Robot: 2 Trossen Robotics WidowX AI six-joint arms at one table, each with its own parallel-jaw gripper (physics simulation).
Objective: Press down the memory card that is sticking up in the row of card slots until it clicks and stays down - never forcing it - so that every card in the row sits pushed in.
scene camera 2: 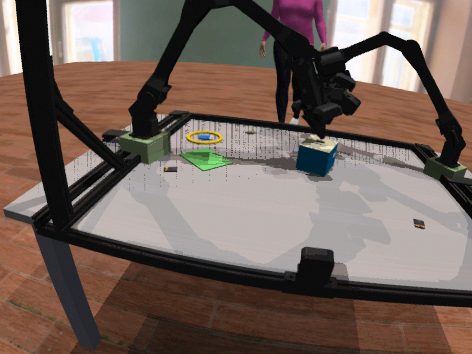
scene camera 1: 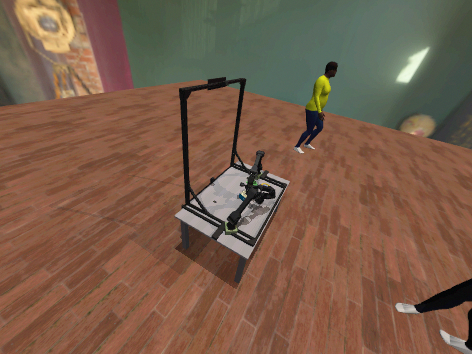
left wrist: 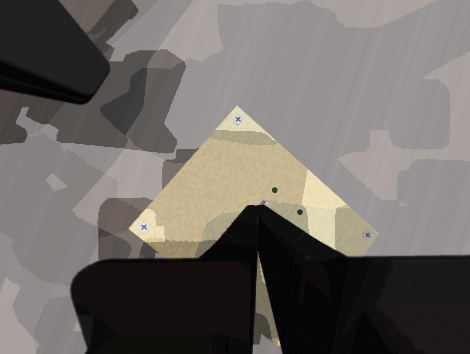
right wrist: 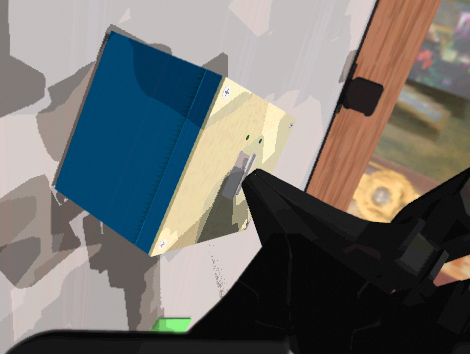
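Seen in the pictures: left gripper, fingertip midpoint: (scene camera 2: pixel 322 138) (scene camera 1: pixel 246 194) (left wrist: pixel 255 214) (right wrist: pixel 248 175); right gripper, fingertip midpoint: (left wrist: pixel 99 87) (right wrist: pixel 284 247); left arm's base at its link origin: (scene camera 2: pixel 144 134); right arm's base at its link origin: (scene camera 2: pixel 447 162) (scene camera 1: pixel 231 226).
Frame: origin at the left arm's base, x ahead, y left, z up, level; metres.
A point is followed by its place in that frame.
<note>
A blue box with a cream top (scene camera 2: pixel 315 160) {y 0.118, x 0.431, z -0.019 m} (left wrist: pixel 250 165) (right wrist: pixel 125 140) {y 0.221, x 0.433, z -0.024 m} stands on the table. In the right wrist view a small grey strip of slots (right wrist: pixel 231 184) {y 0.180, x 0.425, z 0.013 m} with a thin raised edge lies in its top; two dark green dots are beside it. I cannot tell the single cards apart or whether one stands up. My left gripper (scene camera 2: pixel 321 135) {y 0.181, x 0.433, z 0.020 m} (left wrist: pixel 255 214) {y 0.181, x 0.433, z 0.020 m} (right wrist: pixel 248 175) {y 0.181, x 0.433, z 0.020 m} is shut and empty, its tips at or just above the slot strip, covering most of it in the left wrist view. My right gripper (right wrist: pixel 284 247) {y 0.245, x 0.437, z 0.064 m} is shut and empty, close beside the left one; contact cannot be judged.
Loose small dark cards (scene camera 2: pixel 170 169) {y -0.049, x 0.118, z -0.055 m} (scene camera 2: pixel 419 223) {y -0.001, x 0.701, z -0.055 m} lie on the table. A green sheet (scene camera 2: pixel 206 161) {y 0.037, x 0.171, z -0.054 m} (right wrist: pixel 172 325) {y 0.034, x 0.206, z -0.054 m} and a yellow ring (scene camera 2: pixel 188 137) {y 0.160, x 0.039, z -0.051 m} around a blue piece (scene camera 2: pixel 204 136) {y 0.200, x 0.073, z -0.053 m} lie left of the box. A black block (scene camera 2: pixel 317 265) {y -0.270, x 0.509, z -0.013 m} (right wrist: pixel 365 95) {y -0.244, x 0.508, z -0.021 m} sits on the frame rail.
</note>
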